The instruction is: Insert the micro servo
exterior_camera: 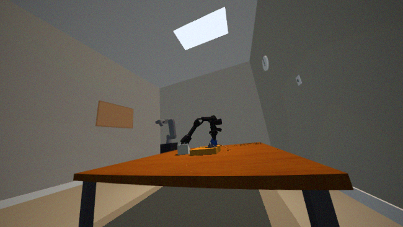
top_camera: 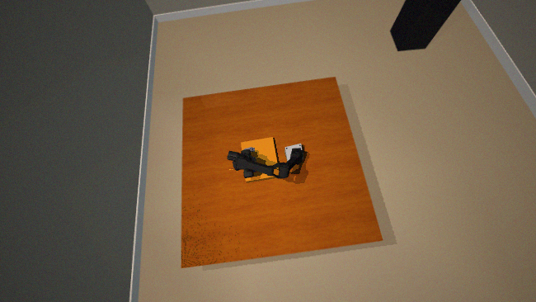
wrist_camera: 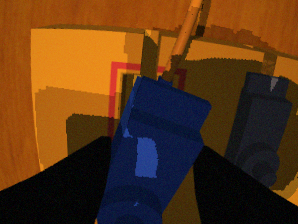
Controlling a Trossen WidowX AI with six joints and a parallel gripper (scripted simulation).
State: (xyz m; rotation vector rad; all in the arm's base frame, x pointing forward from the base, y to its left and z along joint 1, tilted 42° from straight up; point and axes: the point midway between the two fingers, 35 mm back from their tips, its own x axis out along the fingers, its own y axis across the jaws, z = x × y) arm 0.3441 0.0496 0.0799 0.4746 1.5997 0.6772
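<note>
The yellow-orange deck is 110 mm behind my gripper tip, 80 mm to the right of it and 80 mm below it.
</note>
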